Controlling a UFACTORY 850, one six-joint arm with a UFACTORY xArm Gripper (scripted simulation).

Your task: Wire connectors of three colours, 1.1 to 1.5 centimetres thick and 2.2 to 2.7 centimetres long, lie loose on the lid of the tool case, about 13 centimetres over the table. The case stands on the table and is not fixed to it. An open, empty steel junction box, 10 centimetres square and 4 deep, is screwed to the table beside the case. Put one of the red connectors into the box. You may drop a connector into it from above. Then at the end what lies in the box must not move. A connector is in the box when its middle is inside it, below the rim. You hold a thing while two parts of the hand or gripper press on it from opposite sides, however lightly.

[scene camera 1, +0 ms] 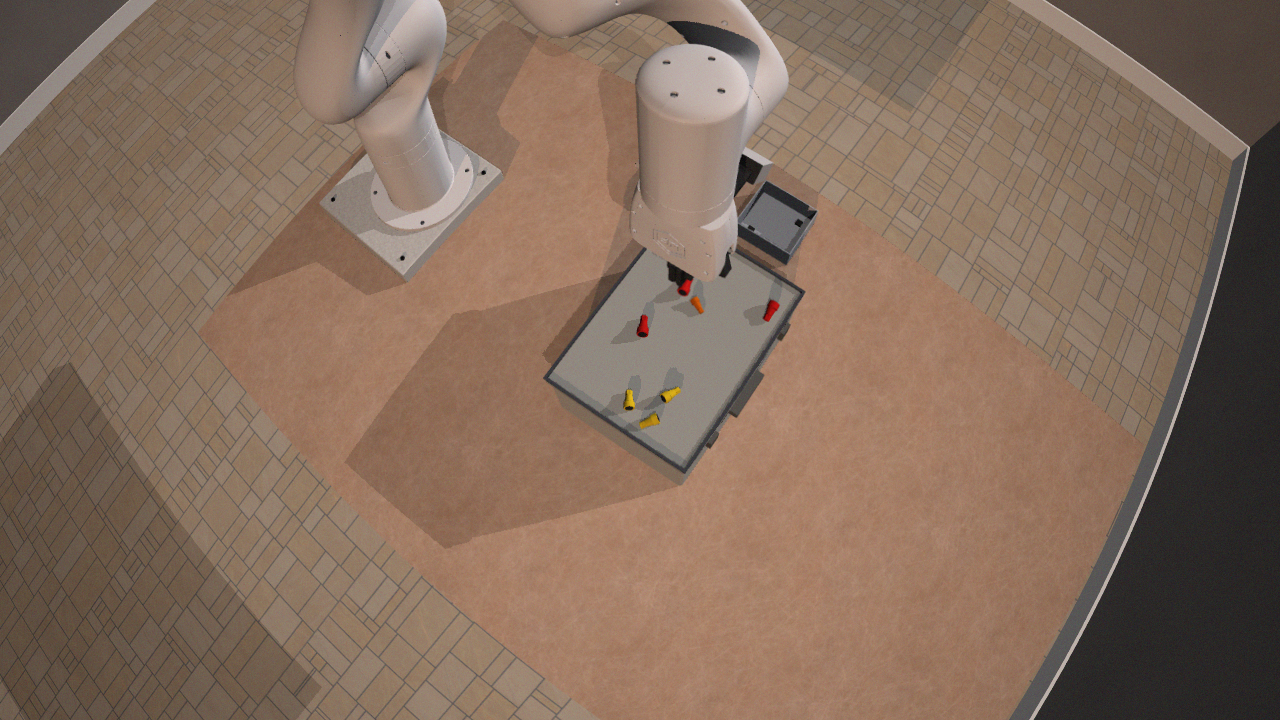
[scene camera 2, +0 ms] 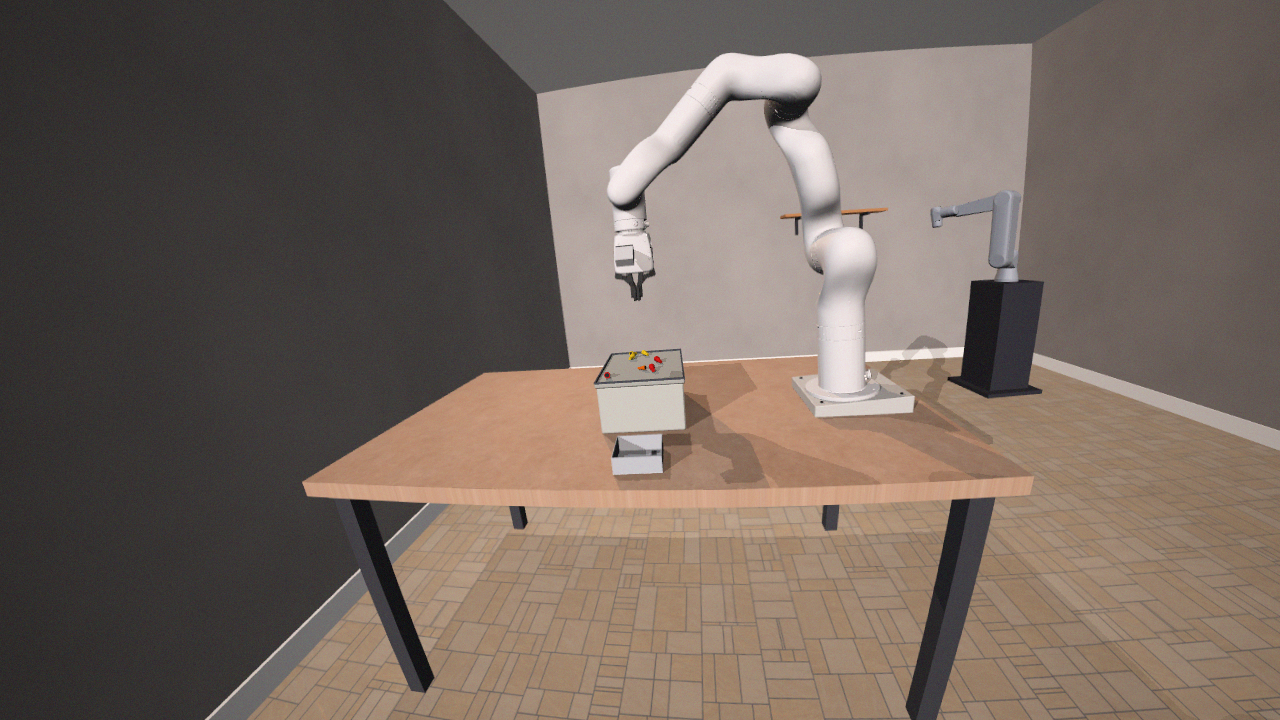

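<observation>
There's a tool case (scene camera 1: 711, 356) here, and scene camera 2 shows the case too (scene camera 2: 630, 400).
</observation>
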